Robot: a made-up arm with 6 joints. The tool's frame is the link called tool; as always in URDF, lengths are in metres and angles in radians. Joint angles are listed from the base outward.
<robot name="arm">
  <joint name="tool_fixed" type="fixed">
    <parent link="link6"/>
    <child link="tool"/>
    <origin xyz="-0.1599 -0.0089 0.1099" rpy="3.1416 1.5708 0"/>
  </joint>
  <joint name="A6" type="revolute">
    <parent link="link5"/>
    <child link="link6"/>
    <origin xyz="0.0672 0.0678 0.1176" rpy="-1.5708 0 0"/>
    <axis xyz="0 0 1"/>
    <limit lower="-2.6" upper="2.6"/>
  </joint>
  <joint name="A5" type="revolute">
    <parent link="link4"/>
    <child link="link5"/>
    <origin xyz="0.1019 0.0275 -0.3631" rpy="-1.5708 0 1.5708"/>
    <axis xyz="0 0 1"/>
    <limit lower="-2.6" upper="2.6"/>
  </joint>
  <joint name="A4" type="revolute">
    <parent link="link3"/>
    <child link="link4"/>
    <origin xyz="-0.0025 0.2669 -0.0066" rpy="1.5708 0 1.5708"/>
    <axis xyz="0 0 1"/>
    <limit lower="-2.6" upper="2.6"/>
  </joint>
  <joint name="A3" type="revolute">
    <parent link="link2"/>
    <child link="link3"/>
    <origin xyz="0.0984 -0.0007 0.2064" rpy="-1.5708 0 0"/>
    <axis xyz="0 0 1"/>
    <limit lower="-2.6" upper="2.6"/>
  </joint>
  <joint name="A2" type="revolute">
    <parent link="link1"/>
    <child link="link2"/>
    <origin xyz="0.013 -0.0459 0.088" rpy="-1.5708 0 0"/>
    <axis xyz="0 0 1"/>
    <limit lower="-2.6" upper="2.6"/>
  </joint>
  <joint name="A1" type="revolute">
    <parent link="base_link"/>
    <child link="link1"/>
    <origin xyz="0 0 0.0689" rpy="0 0 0"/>
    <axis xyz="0 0 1"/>
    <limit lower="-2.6" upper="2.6"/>
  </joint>
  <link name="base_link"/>
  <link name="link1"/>
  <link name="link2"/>
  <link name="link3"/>
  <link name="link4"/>
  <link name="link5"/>
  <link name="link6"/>
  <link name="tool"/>
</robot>
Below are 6 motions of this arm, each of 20 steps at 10 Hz.
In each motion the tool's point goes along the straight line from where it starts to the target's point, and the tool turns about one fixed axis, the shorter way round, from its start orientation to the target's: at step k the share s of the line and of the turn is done. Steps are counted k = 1, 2, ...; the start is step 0. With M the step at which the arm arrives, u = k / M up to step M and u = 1 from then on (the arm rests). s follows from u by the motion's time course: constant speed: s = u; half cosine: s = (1 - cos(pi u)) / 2; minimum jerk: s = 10 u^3 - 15 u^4 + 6 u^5.
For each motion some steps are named. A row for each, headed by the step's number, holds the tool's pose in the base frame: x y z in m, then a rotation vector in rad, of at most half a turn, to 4 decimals.
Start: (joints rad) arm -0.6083 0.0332 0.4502 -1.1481 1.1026 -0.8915
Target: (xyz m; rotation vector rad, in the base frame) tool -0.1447 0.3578 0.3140 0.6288 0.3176 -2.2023
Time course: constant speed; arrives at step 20
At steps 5, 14, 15, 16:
5: -0.1593 0.3424 0.3266 0.2242 0.6421 -2.0311
14: -0.1505 0.3517 0.3191 0.4657 0.4524 -2.1427
15: -0.1496 0.3527 0.3182 0.4928 0.4304 -2.1535
16: -0.1486 0.3537 0.3174 0.5199 0.4082 -2.1640

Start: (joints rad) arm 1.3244 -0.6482 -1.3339 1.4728 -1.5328 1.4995
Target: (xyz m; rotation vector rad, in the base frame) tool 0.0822 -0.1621 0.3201 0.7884 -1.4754 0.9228
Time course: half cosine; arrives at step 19
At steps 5, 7, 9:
5: 0.1280 -0.0814 0.3260 0.6223 -0.6955 1.0724
7: 0.1205 -0.0946 0.3251 0.6530 -0.8236 1.0563
9: 0.1118 -0.1100 0.3239 0.6868 -0.9720 1.0337

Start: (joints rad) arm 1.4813 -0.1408 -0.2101 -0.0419 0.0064 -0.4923
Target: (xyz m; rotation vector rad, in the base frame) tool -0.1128 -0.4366 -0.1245 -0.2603 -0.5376 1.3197
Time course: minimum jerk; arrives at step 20
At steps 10, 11, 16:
10: 0.0583 -0.4085 0.0207 0.0768 -0.1513 1.5369
11: 0.0264 -0.4137 -0.0064 0.0130 -0.2252 1.5012
16: -0.0930 -0.4333 -0.1077 -0.2219 -0.4942 1.3480

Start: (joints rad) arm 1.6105 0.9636 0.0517 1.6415 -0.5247 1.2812
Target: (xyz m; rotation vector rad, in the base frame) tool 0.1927 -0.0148 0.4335 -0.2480 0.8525 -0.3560
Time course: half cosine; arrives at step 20
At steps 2, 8, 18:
2: -0.0413 -0.0681 0.5989 -0.5852 0.6415 0.7888
8: 0.0357 -0.0506 0.5445 -0.4840 0.7321 0.4130
18: 0.1868 -0.0161 0.4376 -0.2575 0.8495 -0.3272

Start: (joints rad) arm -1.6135 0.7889 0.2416 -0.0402 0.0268 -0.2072
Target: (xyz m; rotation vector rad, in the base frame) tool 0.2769 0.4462 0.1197 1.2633 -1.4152 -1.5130
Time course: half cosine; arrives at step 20
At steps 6, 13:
6: 0.0865 0.3130 0.4688 0.8691 0.1786 -1.8437
13: 0.2114 0.4004 0.2398 1.1696 -0.8674 -1.7093

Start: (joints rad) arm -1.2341 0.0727 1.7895 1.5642 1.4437 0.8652
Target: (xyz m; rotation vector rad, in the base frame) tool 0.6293 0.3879 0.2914 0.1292 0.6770 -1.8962
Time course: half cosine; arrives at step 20
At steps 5, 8, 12, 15, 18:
5: 0.5181 0.3937 0.3200 0.5302 -0.3178 -1.6150
8: 0.5440 0.3924 0.3133 0.4456 -0.0920 -1.7062
12: 0.5843 0.3903 0.3030 0.3034 0.2667 -1.8177
15: 0.6102 0.3889 0.2963 0.2050 0.5021 -1.8691
18: 0.6261 0.3881 0.2922 0.1421 0.6477 -1.8923

